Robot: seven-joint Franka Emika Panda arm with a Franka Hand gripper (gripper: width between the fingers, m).
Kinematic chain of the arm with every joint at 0, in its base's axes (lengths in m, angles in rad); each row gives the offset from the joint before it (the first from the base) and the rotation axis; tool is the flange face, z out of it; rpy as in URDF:
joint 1: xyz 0 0 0.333 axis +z
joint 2: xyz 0 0 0 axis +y
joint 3: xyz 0 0 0.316 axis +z
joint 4: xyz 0.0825 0 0 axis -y
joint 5: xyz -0.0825 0 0.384 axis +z
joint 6: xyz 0 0 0 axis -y
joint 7: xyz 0.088 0 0 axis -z
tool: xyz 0 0 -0.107 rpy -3.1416 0 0
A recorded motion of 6 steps. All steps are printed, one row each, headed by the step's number.
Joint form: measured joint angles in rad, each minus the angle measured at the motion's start. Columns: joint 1, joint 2, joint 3, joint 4, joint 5, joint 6, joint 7.
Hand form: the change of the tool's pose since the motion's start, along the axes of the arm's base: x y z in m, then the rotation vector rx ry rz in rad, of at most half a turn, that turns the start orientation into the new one. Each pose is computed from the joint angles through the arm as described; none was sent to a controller.
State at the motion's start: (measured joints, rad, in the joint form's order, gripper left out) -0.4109 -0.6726 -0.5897 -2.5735 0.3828 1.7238 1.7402
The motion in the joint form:
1: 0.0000 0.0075 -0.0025 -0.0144 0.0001 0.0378 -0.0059
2: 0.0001 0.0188 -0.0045 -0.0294 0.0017 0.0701 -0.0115
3: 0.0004 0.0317 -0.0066 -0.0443 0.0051 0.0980 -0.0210
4: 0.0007 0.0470 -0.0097 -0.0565 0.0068 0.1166 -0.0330
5: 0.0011 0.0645 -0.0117 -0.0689 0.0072 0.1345 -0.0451
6: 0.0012 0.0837 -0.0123 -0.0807 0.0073 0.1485 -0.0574
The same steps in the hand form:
1: 0.0013 -0.0021 -0.0072 -0.0131 -0.0020 -0.0169
2: 0.0029 -0.0032 -0.0158 -0.0199 0.0014 -0.0303
3: 0.0043 -0.0037 -0.0249 -0.0236 0.0048 -0.0387
4: 0.0051 -0.0038 -0.0342 -0.0236 0.0114 -0.0403
5: 0.0060 -0.0035 -0.0441 -0.0238 0.0215 -0.0396
6: 0.0069 -0.0026 -0.0544 -0.0221 0.0345 -0.0354

